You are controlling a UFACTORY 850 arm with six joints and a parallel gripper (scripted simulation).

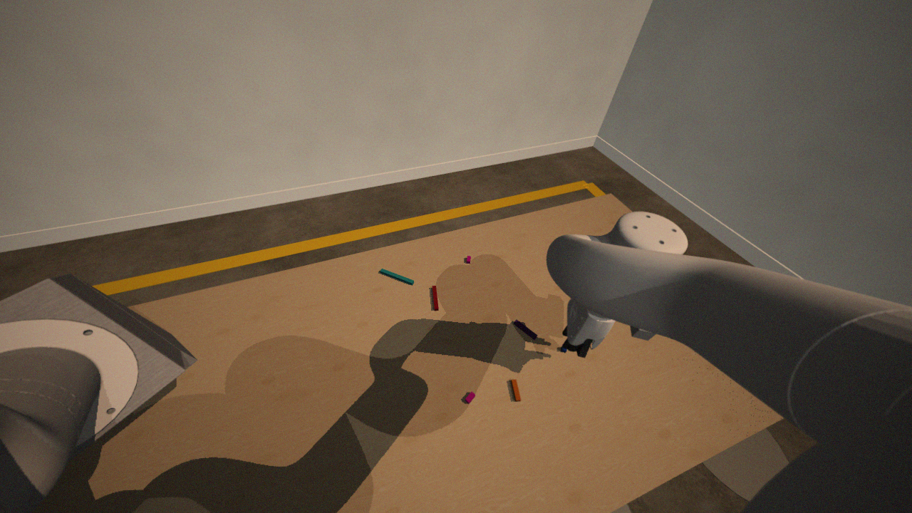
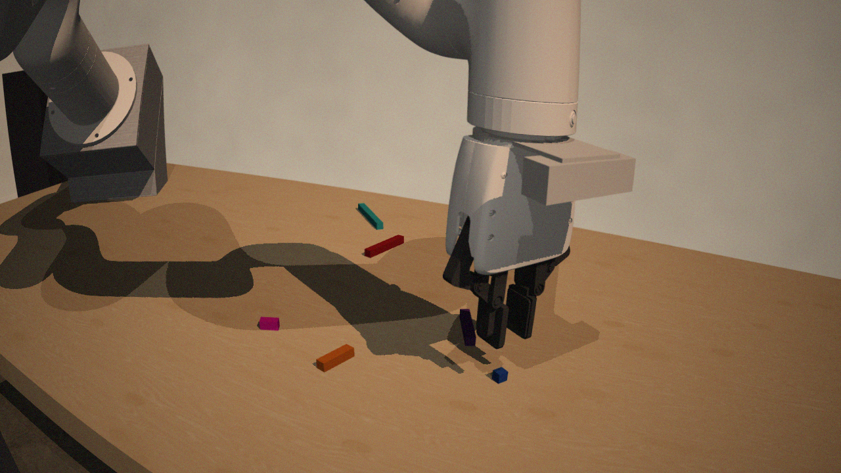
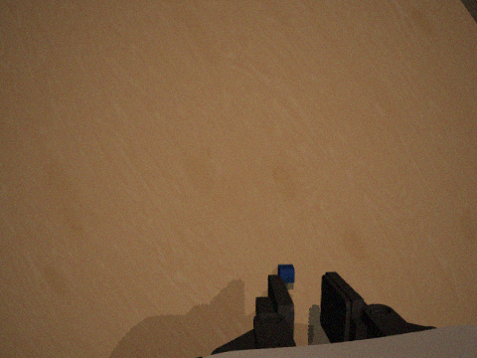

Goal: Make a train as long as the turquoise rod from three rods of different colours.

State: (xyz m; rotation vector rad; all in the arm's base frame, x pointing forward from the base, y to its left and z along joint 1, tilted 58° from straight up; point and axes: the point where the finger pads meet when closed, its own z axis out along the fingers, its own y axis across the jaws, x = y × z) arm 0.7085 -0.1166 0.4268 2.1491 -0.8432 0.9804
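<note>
My gripper is now 60 mm above the blue rod. From my hand the other things lie so: orange rod: 150 mm behind, 60 mm below, 10 mm to the left; then purple rod: 90 mm to the left, 60 mm below, 30 mm behind; then red rod: 300 mm to the left, 140 mm behind, 60 mm below.
</note>
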